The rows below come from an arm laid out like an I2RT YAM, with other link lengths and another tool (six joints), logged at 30 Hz.
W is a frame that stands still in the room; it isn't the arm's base.
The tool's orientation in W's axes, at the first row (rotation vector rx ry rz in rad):
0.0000 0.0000 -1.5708
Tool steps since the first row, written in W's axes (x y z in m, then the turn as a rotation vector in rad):
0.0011 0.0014 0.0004 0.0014 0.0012 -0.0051
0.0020 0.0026 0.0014 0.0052 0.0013 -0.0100
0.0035 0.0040 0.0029 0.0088 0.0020 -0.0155
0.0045 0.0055 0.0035 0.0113 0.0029 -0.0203
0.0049 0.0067 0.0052 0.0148 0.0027 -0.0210
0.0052 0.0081 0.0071 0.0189 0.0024 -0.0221
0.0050 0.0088 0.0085 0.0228 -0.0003 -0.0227
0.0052 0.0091 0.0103 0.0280 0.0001 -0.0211
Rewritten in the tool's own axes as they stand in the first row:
-0.0014 0.0011 0.0004 -0.0012 0.0014 -0.0051
-0.0026 0.0020 0.0014 -0.0013 0.0052 -0.0100
-0.0040 0.0035 0.0029 -0.0020 0.0088 -0.0155
-0.0055 0.0045 0.0035 -0.0029 0.0113 -0.0203
-0.0067 0.0049 0.0052 -0.0027 0.0148 -0.0210
-0.0081 0.0052 0.0071 -0.0024 0.0189 -0.0221
-0.0088 0.0050 0.0085 0.0003 0.0228 -0.0227
-0.0091 0.0052 0.0103 -0.0001 0.0280 -0.0211

